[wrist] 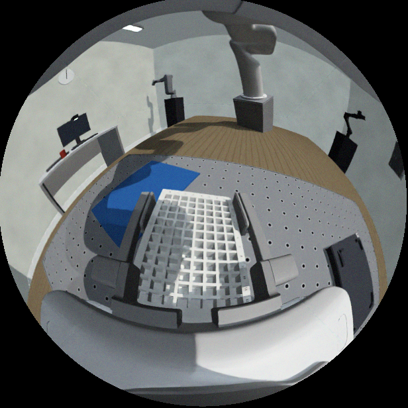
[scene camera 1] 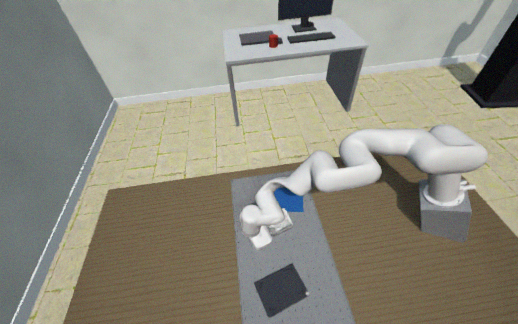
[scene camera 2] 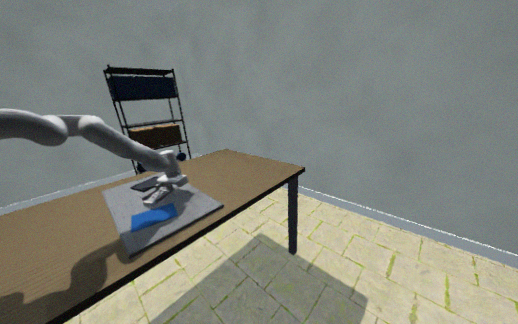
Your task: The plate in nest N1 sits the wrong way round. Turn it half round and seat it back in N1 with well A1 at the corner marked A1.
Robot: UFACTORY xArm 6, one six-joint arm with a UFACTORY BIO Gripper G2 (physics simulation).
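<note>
The white well plate [scene camera 1: 283, 223] [scene camera 2: 154, 197] [wrist: 192, 240] is between the fingers of my gripper [wrist: 194, 214], which is shut on its two long sides. In the wrist view the plate sits slightly askew between the fingers. It is over the grey perforated board, beside the blue pad; its height above the board is hard to tell. The dark nest [scene camera 1: 281, 290] [scene camera 2: 143, 185] [wrist: 354, 277] lies on the board, apart from the plate, with no plate in it. A small light mark shows at one nest corner in scene camera 1. Well A1 and the corner lettering cannot be read.
The blue pad [scene camera 1: 291, 201] [scene camera 2: 154, 216] [wrist: 145, 192] lies flat on the perforated board [scene camera 1: 320, 280] [scene camera 2: 200, 204] [wrist: 285, 220], on the other side of the plate from the nest. The board lies on the wooden table [scene camera 1: 165, 240] [scene camera 2: 235, 167]. A desk [scene camera 1: 295, 52] stands behind.
</note>
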